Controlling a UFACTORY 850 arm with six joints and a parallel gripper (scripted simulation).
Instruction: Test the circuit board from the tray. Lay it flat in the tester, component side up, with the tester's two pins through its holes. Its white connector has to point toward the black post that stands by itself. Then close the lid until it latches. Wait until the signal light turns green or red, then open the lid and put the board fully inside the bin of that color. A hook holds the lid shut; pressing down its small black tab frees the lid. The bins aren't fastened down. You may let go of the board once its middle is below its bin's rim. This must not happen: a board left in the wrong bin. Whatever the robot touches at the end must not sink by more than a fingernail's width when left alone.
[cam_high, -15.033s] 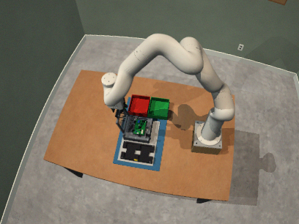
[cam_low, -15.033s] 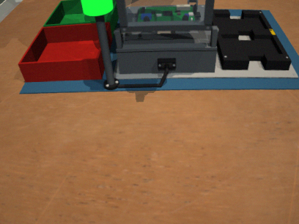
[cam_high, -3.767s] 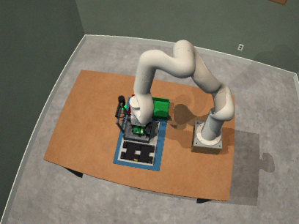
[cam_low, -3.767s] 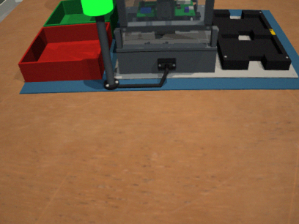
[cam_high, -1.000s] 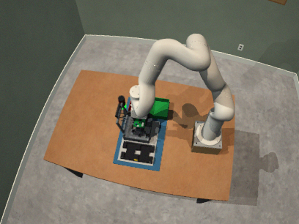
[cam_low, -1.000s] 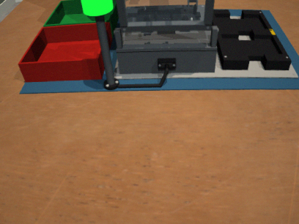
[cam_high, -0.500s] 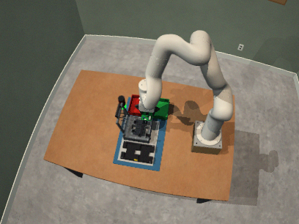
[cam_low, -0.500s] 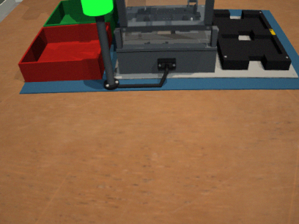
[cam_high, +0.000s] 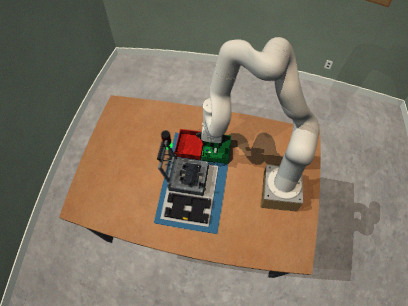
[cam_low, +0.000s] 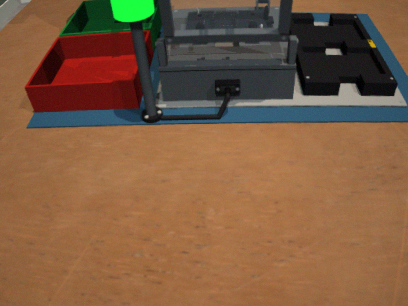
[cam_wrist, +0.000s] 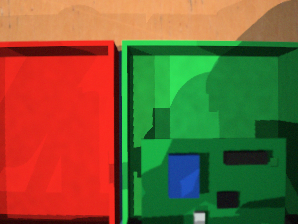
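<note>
Now: the green bin 20 mm behind my hand, 40 mm to the right of it and 120 mm below it. From my hand the other things lie so: lid 210 mm ahead, 140 mm to the left, 50 mm above; green circuit board 10 mm below; red bin 130 mm ahead, 50 mm to the right, 120 mm below.
</note>
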